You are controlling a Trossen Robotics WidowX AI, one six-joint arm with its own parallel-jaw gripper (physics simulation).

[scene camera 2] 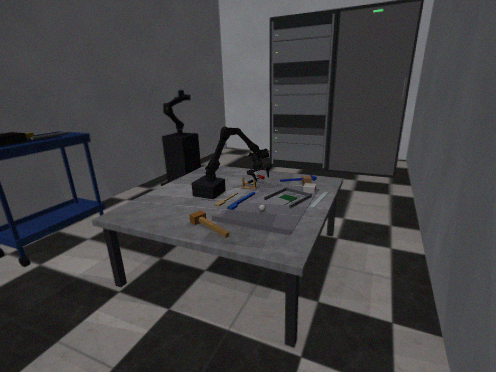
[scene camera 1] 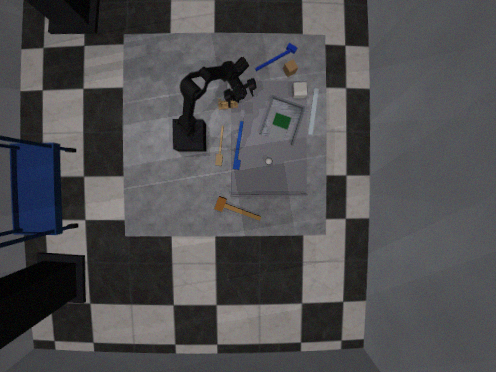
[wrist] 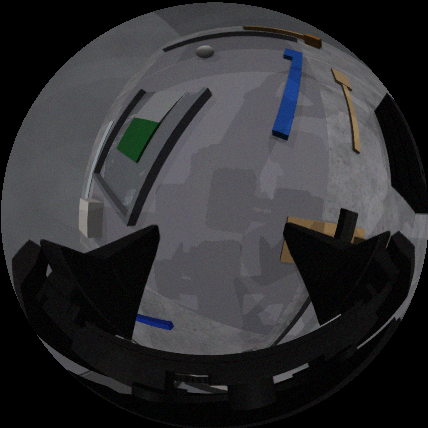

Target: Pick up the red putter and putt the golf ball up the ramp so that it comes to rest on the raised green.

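Seen in the pictures: gripper, between the fingertips: (scene camera 2: 262, 180) (scene camera 1: 245, 99) (wrist: 223, 230); arm's base, origin of its link: (scene camera 2: 210, 179) (scene camera 1: 188, 129).
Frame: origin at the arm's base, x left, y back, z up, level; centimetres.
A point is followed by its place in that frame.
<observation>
The red putter's head (scene camera 2: 260, 177) @[y -21.3, x 40.2, z -7.8 cm] shows behind the gripper; in the wrist view its thin shaft (wrist: 292, 323) @[y -22.0, x 28.9, z -6.1 cm] runs past the right finger to a dark grip (wrist: 346, 223) @[y -23.0, x 17.0, z -3.7 cm] on a small wooden stand (scene camera 1: 221, 104) @[y -17.6, x 17.9, z -5.9 cm] (scene camera 2: 244, 184) @[y -18.1, x 18.0, z -7.1 cm] (wrist: 286, 254) @[y -26.2, x 21.9, z -9.0 cm]. The head does not show in the wrist view. My gripper (scene camera 1: 243, 100) @[y -32.4, x 20.3, z -2.4 cm] (scene camera 2: 260, 179) @[y -32.4, x 20.3, z -2.4 cm] (wrist: 223, 230) @[y -32.4, x 20.3, z -2.4 cm] is open and empty, above the board beside the stand. The white golf ball (scene camera 1: 269, 161) @[y -48.3, x -15.6, z -5.5 cm] (scene camera 2: 262, 208) @[y -49.0, x -16.8, z -6.9 cm] (wrist: 205, 51) @[y -47.0, x -13.3, z -6.8 cm] sits on the grey board. The green (scene camera 1: 281, 121) @[y -55.2, x 10.3, z -8.9 cm] (scene camera 2: 287, 198) @[y -55.9, x 8.9, z -9.0 cm] (wrist: 137, 139) @[y -53.6, x 11.4, z -9.0 cm] lies between dark walls, the ramp on its ball side.
A blue club (scene camera 1: 239, 142) @[y -29.5, x -4.4, z -8.1 cm] (scene camera 2: 242, 200) @[y -29.5, x -6.7, z -8.8 cm] (wrist: 291, 95) @[y -29.3, x 1.5, z -8.2 cm] lies on the board's edge, a tan paddle (scene camera 1: 219, 160) @[y -17.4, x -16.0, z -8.9 cm] beside it. A mallet (scene camera 1: 220, 204) @[y -19.6, x -43.0, z -4.8 cm] (scene camera 2: 198, 217) @[y -21.6, x -44.9, z -5.8 cm], second blue club (scene camera 1: 275, 59) @[y -49.8, x 49.2, z -8.4 cm], brown block (scene camera 1: 290, 68) @[y -58.5, x 41.3, z -3.8 cm], white block (scene camera 1: 300, 90) @[y -65.5, x 28.8, z -5.1 cm] and pale strip (scene camera 1: 314, 112) @[y -76.3, x 17.5, z -9.6 cm] lie around.
</observation>
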